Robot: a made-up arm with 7 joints. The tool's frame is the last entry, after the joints.
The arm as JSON. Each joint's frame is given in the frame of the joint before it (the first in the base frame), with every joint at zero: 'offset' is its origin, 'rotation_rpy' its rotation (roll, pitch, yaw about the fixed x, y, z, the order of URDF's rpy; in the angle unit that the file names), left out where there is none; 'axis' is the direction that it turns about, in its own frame. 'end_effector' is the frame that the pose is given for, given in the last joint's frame.
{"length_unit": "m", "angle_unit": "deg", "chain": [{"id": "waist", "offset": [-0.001, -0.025, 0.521], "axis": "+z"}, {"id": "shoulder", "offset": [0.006, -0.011, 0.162], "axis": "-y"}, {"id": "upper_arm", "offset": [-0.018, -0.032, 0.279], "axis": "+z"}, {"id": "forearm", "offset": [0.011, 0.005, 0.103], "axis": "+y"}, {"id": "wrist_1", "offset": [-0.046, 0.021, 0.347], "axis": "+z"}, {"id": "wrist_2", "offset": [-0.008, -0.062, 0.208], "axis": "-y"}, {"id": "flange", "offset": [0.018, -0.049, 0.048], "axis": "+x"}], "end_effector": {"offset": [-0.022, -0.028, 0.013], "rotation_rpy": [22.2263, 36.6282, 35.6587]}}
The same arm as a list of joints. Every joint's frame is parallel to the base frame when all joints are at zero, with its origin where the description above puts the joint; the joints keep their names.
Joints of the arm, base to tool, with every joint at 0 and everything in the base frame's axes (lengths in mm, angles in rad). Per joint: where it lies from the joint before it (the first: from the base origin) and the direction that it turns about. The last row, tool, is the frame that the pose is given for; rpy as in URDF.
waist: axis 0 0 1 xyz -1 -25 521
shoulder: axis 0 -1 0 xyz 6 -11 162
upper_arm: axis 0 0 1 xyz -18 -32 279
forearm: axis 0 1 0 xyz 11 5 103
wrist_1: axis 0 0 1 xyz -46 21 347
wrist_2: axis 0 -1 0 xyz -8 -62 208
flange: axis 1 0 0 xyz 18 -49 48
tool: xyz -22 -28 13 rpy 0.3879 0.6393 0.6224

